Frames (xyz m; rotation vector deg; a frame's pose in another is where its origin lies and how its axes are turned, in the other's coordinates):
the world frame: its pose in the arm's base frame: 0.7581 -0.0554 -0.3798 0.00 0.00 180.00
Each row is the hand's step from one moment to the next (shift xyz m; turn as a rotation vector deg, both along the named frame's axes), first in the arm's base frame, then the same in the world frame.
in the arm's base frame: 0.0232 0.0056 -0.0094 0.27 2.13 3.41
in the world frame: -0.0232 -0.0056 -0.0094 -0.27 -2.13 3.41
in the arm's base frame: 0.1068 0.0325 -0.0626 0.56 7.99 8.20
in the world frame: -0.1068 -0.0325 -0.0626 -0.56 -7.99 8.20
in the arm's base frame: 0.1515 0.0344 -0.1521 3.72 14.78 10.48
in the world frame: -0.1515 -0.0344 -0.1521 -3.72 -14.78 10.48
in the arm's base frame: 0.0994 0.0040 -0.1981 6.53 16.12 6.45
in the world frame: -0.0994 -0.0040 -0.1981 -6.53 -16.12 6.45
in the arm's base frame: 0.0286 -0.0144 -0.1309 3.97 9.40 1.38
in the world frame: -0.0286 0.0144 -0.1309 -3.97 -9.40 1.38
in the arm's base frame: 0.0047 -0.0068 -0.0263 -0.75 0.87 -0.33
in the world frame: -0.0047 0.0068 -0.0263 0.75 -0.87 -0.33
